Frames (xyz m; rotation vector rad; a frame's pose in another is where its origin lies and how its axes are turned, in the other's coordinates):
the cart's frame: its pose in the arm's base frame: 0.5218 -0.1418 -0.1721 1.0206 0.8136 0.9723
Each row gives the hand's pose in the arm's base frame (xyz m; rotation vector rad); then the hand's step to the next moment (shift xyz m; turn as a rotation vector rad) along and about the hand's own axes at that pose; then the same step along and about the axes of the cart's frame.
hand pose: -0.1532 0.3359 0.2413 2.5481 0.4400 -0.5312
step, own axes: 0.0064 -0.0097 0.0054 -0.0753 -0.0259 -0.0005
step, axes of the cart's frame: 0.0072 -0.0091 -0.0054 -0.0239 0.0435 -0.0623
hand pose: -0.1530 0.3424 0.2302 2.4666 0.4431 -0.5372
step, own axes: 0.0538 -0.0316 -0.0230 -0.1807 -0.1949 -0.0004
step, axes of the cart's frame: 0.0616 -0.0213 0.0132 0.0248 0.0827 -0.2514
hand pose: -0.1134 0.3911 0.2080 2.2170 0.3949 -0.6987
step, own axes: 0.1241 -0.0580 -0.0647 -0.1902 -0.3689 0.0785
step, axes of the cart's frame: 0.1288 -0.0727 0.0329 0.0477 -0.0053 -0.4197
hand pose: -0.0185 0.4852 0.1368 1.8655 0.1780 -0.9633
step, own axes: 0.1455 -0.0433 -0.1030 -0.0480 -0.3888 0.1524
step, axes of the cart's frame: 0.1191 -0.1248 0.0623 -0.0068 -0.1546 -0.3908
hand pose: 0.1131 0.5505 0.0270 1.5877 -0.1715 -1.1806
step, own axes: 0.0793 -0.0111 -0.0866 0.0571 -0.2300 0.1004
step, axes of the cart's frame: 0.0519 -0.0838 0.0647 -0.0436 -0.1598 -0.1970
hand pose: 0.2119 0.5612 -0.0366 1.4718 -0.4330 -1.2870
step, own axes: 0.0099 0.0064 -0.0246 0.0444 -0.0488 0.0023
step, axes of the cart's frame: 0.0113 -0.0100 0.0228 -0.0134 -0.0622 -0.0176
